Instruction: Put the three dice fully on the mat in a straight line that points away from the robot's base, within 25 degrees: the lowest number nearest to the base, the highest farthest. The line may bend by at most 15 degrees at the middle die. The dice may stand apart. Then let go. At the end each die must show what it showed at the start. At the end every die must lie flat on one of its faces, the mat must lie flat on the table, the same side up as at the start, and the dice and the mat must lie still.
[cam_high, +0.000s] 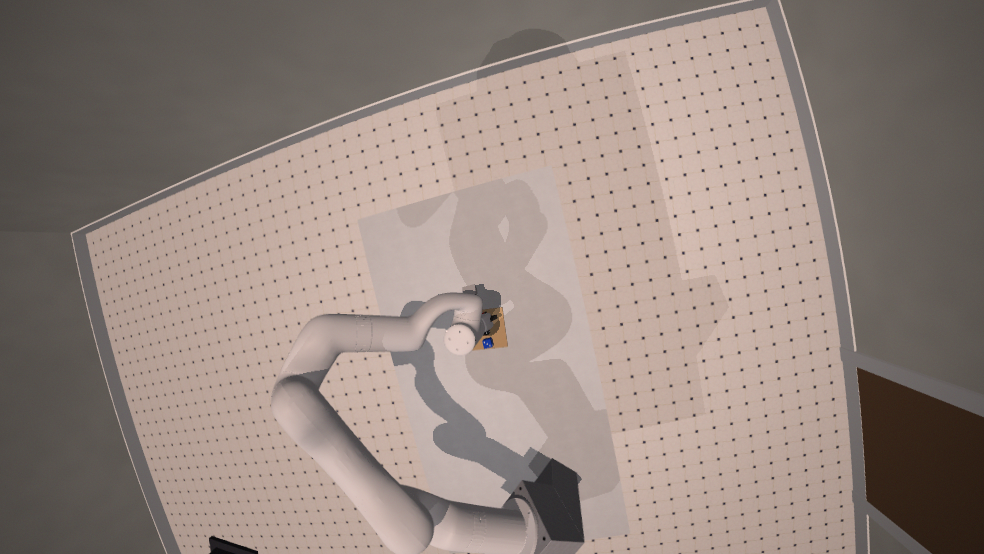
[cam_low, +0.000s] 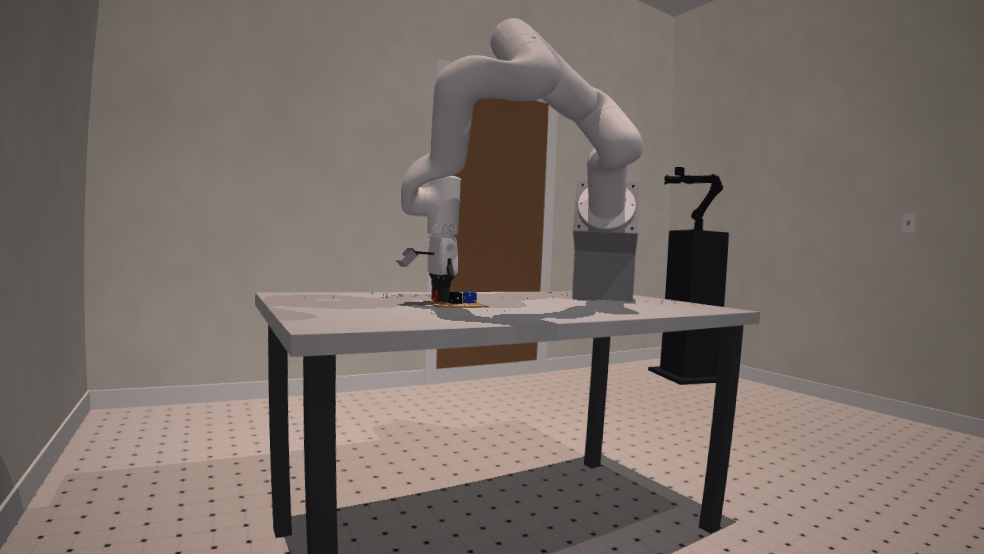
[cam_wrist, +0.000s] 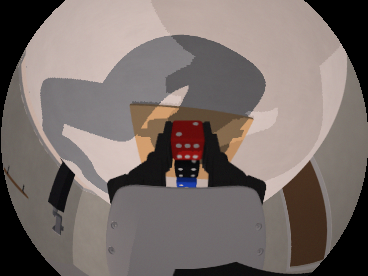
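Right now the red die is 10 mm below my hand. The rest, counted from my hand: black die: 40 mm behind, 10 mm to the right, 10 mm below; blue die: 90 mm behind, 30 mm to the right, 10 mm below; tan mat: 40 mm behind, 10 mm to the right, 30 mm below.
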